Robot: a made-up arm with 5 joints.
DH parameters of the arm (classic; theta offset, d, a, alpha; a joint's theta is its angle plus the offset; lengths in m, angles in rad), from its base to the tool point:
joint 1: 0 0.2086 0 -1.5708
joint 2: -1.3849 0 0.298 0
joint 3: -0.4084 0 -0.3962 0
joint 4: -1.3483 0 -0.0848 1.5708
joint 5: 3.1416 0.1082 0 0
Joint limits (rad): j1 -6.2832..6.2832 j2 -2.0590..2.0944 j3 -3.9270..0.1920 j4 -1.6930..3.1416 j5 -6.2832..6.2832
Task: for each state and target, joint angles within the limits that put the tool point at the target. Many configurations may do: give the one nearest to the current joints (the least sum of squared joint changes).
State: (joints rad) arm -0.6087 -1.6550 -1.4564 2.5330 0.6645
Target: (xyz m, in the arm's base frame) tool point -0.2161 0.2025 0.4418
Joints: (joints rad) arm -0.7529 -2.0548 -1.2235 2.7460 0.6645
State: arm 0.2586 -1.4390 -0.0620 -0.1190 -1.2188
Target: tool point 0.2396 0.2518 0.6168
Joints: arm 0.8102 -0.7165 -0.7984 -0.0624 -1.2188
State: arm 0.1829 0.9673 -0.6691 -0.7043 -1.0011
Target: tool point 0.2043 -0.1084 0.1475
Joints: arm -0.4878 0.1399 0.0601 -1.4993 -1.0011
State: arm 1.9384 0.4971 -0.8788 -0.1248 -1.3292
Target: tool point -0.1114 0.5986 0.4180
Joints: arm 1.7548 0.1587 -1.2076 -0.1966 -1.3292
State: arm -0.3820 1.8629 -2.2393 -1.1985 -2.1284
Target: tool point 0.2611 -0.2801 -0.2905
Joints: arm -0.8205 2.0360 -1.8935 -1.6383 -2.1284
